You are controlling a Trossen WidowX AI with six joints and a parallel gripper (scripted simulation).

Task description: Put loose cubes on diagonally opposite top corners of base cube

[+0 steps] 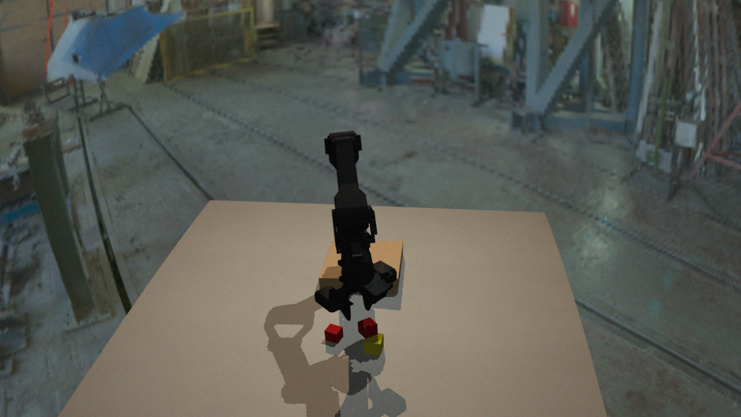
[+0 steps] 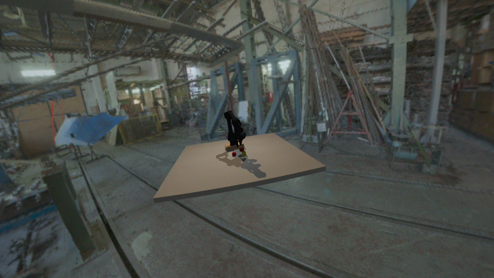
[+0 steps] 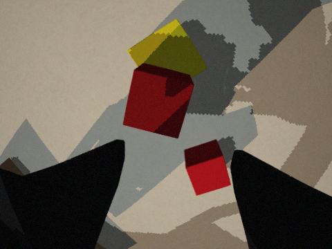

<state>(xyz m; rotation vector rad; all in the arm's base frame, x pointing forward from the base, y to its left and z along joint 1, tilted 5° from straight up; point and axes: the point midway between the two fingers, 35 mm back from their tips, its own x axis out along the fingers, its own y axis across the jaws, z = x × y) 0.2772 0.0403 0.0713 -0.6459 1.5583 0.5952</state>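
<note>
My gripper tip is 80 mm above the yellow cube, 40 mm to the right of it and 20 mm short of it.
</note>
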